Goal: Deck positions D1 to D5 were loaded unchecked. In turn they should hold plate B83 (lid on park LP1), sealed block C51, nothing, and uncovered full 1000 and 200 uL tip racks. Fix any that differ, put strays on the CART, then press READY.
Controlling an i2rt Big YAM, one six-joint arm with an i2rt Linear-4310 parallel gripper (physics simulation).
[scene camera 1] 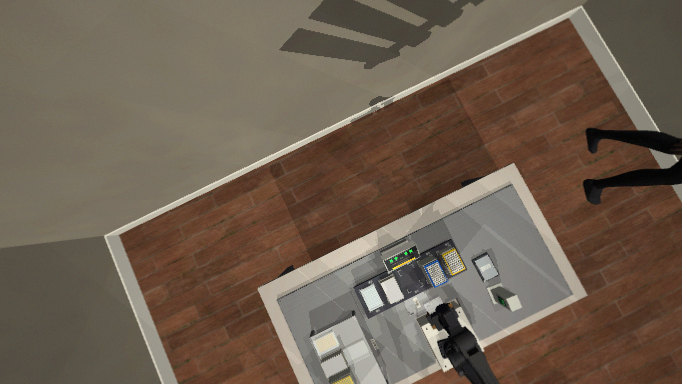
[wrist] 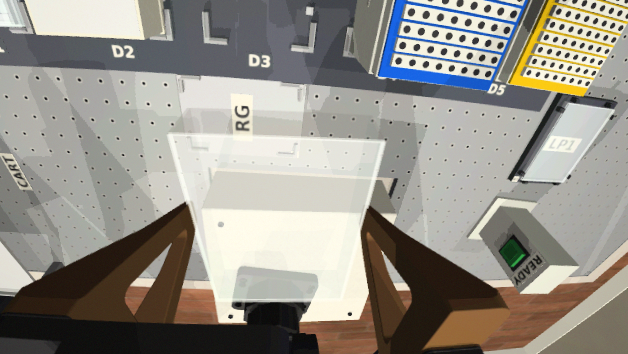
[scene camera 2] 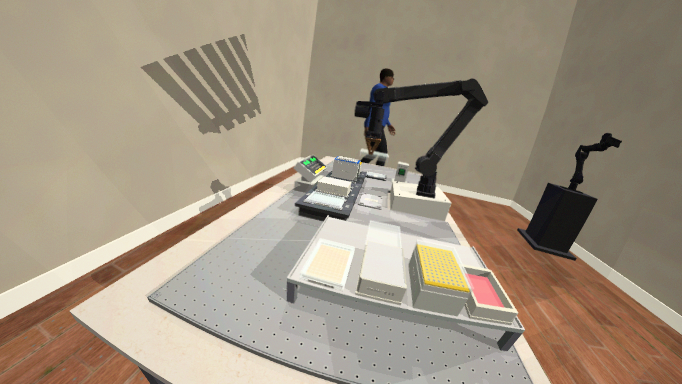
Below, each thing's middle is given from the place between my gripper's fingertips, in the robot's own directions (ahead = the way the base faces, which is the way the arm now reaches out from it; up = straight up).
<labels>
I see my gripper 30 mm short of the LP1 lid park pad [wrist: 555, 107], 410 mm to the left of it and 200 mm above it.
</labels>
